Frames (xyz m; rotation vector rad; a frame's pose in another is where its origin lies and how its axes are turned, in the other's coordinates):
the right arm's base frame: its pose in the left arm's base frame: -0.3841 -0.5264 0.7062 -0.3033 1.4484 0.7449
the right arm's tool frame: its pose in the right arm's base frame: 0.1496 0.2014 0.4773 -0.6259 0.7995 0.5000
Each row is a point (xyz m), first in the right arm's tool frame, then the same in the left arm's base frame.
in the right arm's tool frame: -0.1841 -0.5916 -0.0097
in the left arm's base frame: 0.3865 -0.1174 0.3631
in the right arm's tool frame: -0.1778 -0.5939 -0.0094
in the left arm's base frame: 0.3833 -0.1186 0.3573
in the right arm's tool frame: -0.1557 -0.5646 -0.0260
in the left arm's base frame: 0.3478 -0.1339 0.3686
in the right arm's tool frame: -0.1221 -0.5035 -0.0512
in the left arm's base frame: 0.2829 -0.1545 0.3979
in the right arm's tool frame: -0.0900 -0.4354 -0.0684
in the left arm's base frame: 0.2142 -0.1658 0.4313
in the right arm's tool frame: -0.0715 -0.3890 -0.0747
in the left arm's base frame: 0.1698 -0.1677 0.4549
